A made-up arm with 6 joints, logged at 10 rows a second.
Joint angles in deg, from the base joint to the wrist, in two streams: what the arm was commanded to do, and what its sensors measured. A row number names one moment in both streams.
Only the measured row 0 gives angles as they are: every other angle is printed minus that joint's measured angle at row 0.
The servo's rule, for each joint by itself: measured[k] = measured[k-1] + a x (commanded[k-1-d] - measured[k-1]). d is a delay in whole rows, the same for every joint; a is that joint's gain. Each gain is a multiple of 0.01, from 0.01 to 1. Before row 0 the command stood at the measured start. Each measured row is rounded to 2 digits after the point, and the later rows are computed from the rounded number. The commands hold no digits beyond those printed.
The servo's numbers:
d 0
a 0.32 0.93 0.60 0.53 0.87 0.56
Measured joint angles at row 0: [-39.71 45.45 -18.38 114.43 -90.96 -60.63]
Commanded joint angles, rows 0 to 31: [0.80 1.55 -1.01 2.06 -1.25 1.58]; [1.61 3.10 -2.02 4.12 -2.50 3.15]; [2.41 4.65 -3.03 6.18 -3.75 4.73]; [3.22 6.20 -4.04 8.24 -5.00 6.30]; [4.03 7.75 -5.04 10.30 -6.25 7.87]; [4.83 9.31 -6.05 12.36 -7.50 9.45]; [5.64 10.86 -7.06 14.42 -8.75 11.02]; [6.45 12.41 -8.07 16.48 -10.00 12.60]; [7.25 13.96 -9.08 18.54 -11.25 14.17]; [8.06 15.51 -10.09 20.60 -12.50 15.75]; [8.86 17.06 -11.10 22.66 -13.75 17.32]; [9.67 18.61 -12.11 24.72 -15.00 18.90]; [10.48 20.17 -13.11 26.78 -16.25 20.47]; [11.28 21.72 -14.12 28.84 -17.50 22.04]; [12.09 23.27 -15.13 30.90 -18.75 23.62]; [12.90 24.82 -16.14 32.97 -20.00 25.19]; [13.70 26.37 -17.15 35.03 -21.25 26.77]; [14.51 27.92 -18.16 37.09 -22.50 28.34]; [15.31 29.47 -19.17 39.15 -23.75 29.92]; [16.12 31.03 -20.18 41.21 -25.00 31.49]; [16.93 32.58 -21.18 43.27 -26.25 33.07]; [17.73 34.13 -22.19 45.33 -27.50 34.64]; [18.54 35.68 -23.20 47.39 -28.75 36.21]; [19.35 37.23 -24.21 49.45 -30.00 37.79]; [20.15 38.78 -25.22 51.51 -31.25 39.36]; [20.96 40.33 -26.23 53.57 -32.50 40.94]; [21.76 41.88 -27.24 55.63 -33.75 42.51]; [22.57 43.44 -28.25 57.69 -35.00 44.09]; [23.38 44.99 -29.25 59.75 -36.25 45.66]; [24.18 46.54 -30.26 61.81 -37.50 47.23]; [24.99 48.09 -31.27 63.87 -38.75 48.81]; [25.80 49.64 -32.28 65.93 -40.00 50.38]
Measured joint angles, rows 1 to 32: [0.26 1.44 -0.61 1.09 -1.09 0.88]; [0.69 2.98 -1.46 2.70 -2.32 2.15]; [1.24 4.53 -2.40 4.54 -3.56 3.59]; [1.87 6.08 -3.38 6.50 -4.81 5.11]; [2.56 7.63 -4.38 8.51 -6.06 6.66]; [3.29 9.19 -5.38 10.55 -7.31 8.22]; [4.04 10.74 -6.39 12.60 -8.56 9.79]; [4.81 12.29 -7.40 14.66 -9.81 11.36]; [5.59 13.84 -8.41 16.72 -11.06 12.93]; [6.38 15.39 -9.42 18.78 -12.31 14.51]; [7.17 16.94 -10.43 20.84 -13.56 16.08]; [7.97 18.49 -11.44 22.90 -14.81 17.66]; [8.77 20.05 -12.44 24.96 -16.06 19.23]; [9.57 21.60 -13.45 27.02 -17.31 20.80]; [10.38 23.15 -14.46 29.08 -18.56 22.38]; [11.19 24.70 -15.47 31.14 -19.81 23.95]; [11.99 26.25 -16.48 33.20 -21.06 25.53]; [12.80 27.80 -17.49 35.26 -22.31 27.10]; [13.60 29.35 -18.50 37.32 -23.56 28.68]; [14.41 30.91 -19.51 39.38 -24.81 30.25]; [15.22 32.46 -20.51 41.44 -26.06 31.83]; [16.02 34.01 -21.52 43.50 -27.31 33.40]; [16.83 35.56 -22.53 45.56 -28.56 34.97]; [17.64 37.11 -23.54 47.62 -29.81 36.55]; [18.44 38.66 -24.55 49.68 -31.06 38.12]; [19.25 40.21 -25.56 51.74 -32.31 39.70]; [20.05 41.76 -26.57 53.80 -33.56 41.27]; [20.86 43.32 -27.58 55.86 -34.81 42.85]; [21.67 44.87 -28.58 57.92 -36.06 44.42]; [22.47 46.42 -29.59 59.98 -37.31 45.99]; [23.28 47.97 -30.60 62.04 -38.56 47.57]; [24.09 49.52 -31.61 64.10 -39.81 49.14]
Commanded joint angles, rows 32 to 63: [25.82 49.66 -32.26 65.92 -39.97 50.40]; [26.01 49.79 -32.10 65.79 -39.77 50.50]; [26.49 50.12 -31.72 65.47 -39.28 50.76]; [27.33 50.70 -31.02 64.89 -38.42 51.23]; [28.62 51.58 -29.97 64.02 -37.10 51.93]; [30.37 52.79 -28.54 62.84 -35.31 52.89]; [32.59 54.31 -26.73 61.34 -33.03 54.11]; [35.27 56.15 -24.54 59.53 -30.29 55.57]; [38.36 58.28 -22.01 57.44 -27.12 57.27]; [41.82 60.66 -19.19 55.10 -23.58 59.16]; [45.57 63.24 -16.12 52.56 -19.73 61.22]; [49.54 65.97 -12.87 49.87 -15.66 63.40]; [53.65 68.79 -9.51 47.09 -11.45 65.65]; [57.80 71.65 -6.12 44.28 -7.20 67.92]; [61.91 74.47 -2.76 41.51 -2.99 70.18]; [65.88 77.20 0.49 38.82 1.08 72.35]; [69.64 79.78 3.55 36.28 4.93 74.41]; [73.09 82.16 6.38 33.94 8.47 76.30]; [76.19 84.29 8.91 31.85 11.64 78.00]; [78.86 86.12 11.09 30.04 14.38 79.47]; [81.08 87.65 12.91 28.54 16.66 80.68]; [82.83 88.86 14.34 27.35 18.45 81.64]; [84.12 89.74 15.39 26.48 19.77 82.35]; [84.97 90.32 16.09 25.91 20.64 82.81]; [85.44 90.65 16.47 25.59 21.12 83.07]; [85.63 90.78 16.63 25.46 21.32 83.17]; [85.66 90.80 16.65 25.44 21.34 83.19]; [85.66 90.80 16.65 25.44 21.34 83.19]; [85.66 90.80 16.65 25.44 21.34 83.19]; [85.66 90.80 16.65 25.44 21.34 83.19]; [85.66 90.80 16.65 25.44 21.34 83.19]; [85.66 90.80 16.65 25.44 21.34 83.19]
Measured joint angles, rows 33 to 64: [24.64 49.65 -32.00 65.06 -39.95 49.85]; [25.08 49.78 -32.06 65.45 -39.79 50.21]; [25.53 50.10 -31.86 65.46 -39.35 50.52]; [26.11 50.66 -31.36 65.16 -38.54 50.92]; [26.91 51.52 -30.53 64.56 -37.29 51.49]; [28.02 52.70 -29.34 63.65 -35.57 52.27]; [29.48 54.20 -27.77 62.43 -33.36 53.30]; [31.33 56.01 -25.83 60.89 -30.69 54.57]; [33.58 58.12 -23.54 59.06 -27.58 56.08]; [36.22 60.48 -20.93 56.96 -24.10 57.80]; [39.21 63.05 -18.04 54.63 -20.30 59.72]; [42.52 65.77 -14.94 52.11 -16.26 61.78]; [46.08 68.58 -11.68 49.45 -12.08 63.95]; [49.83 71.44 -8.34 46.71 -7.83 66.17]; [53.70 74.26 -4.99 43.95 -3.62 68.42]; [57.60 76.99 -1.70 41.23 0.47 70.62]; [61.45 79.58 1.45 38.61 4.35 72.74]; [65.17 81.98 4.41 36.13 7.93 74.73]; [68.70 84.13 7.11 33.86 11.16 76.56]; [71.95 85.98 9.50 31.84 13.96 78.19]; [74.87 87.53 11.55 30.09 16.31 79.58]; [77.42 88.77 13.22 28.64 18.17 80.73]; [79.56 89.67 14.52 27.50 19.56 81.64]; [81.29 90.27 15.46 26.66 20.50 82.30]; [82.62 90.62 16.07 26.09 21.04 82.73]; [83.58 90.77 16.41 25.76 21.28 82.98]; [84.25 90.80 16.55 25.59 21.33 83.10]; [84.70 90.80 16.61 25.51 21.34 83.15]; [85.01 90.80 16.63 25.47 21.34 83.17]; [85.22 90.80 16.64 25.45 21.34 83.18]; [85.36 90.80 16.65 25.44 21.34 83.19]; [85.46 90.80 16.65 25.44 21.34 83.19]
